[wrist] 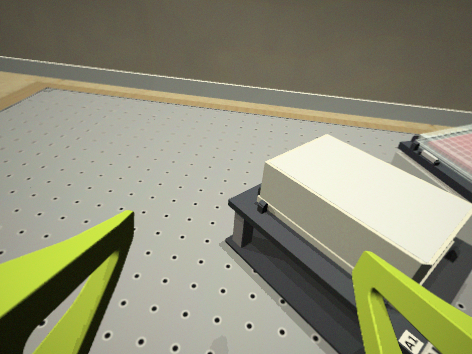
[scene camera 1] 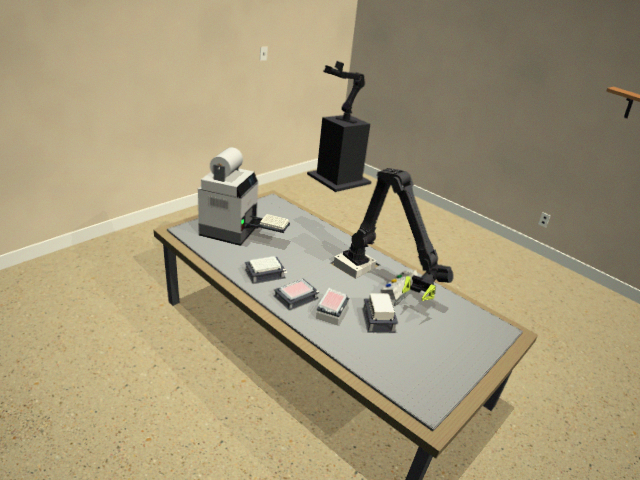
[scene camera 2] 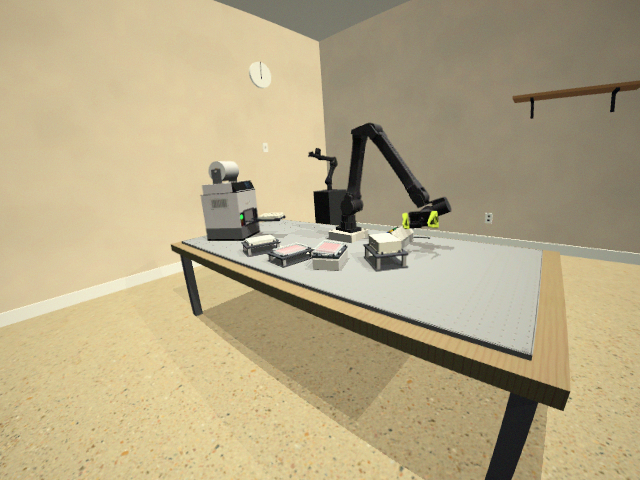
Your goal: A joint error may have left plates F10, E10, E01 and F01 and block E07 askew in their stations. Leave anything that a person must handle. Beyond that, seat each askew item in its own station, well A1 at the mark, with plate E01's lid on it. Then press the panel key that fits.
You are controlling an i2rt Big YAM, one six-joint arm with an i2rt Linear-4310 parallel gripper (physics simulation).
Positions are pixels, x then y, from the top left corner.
My gripper [wrist: 248, 242] is open, holding nothing. Also in view: a cream plate [wrist: 343, 201].
